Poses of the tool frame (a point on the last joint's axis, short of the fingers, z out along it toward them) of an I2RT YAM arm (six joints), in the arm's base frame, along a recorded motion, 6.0 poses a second.
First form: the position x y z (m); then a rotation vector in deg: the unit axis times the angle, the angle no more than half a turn.
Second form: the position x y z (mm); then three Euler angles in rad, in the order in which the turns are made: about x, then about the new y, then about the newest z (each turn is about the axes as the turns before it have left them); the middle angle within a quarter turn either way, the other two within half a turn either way. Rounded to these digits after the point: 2 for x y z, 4 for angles.
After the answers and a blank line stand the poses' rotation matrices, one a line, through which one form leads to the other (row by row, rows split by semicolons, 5 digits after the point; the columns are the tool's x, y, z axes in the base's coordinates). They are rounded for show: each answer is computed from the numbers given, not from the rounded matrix.
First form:
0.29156 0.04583 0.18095 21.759 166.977 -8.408
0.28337 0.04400 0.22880 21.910 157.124 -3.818
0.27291 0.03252 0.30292 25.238 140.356 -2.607
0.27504 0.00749 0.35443 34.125 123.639 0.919
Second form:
291.56 45.83 180.95 3.0158 0.1841 -2.8708
283.37 44.00 228.80 3.0386 0.3612 -2.8457
272.91 32.52 302.92 2.9675 0.6329 -2.7286
275.04 7.49 354.43 2.8325 0.8632 -2.4598

-0.94728 0.26297 0.18304; 0.24325 0.96209 -0.12332; -0.20853 -0.07229 -0.97534
-0.89481 0.27281 0.35341; 0.25532 0.96206 -0.09619; -0.36624 0.00416 -0.93051
-0.73855 0.32360 0.59146; 0.30141 0.94321 -0.13968; -0.60307 0.07512 -0.79414
-0.50468 0.40965 0.75992; 0.42090 0.88530 -0.19771; -0.75375 0.22007 -0.61922

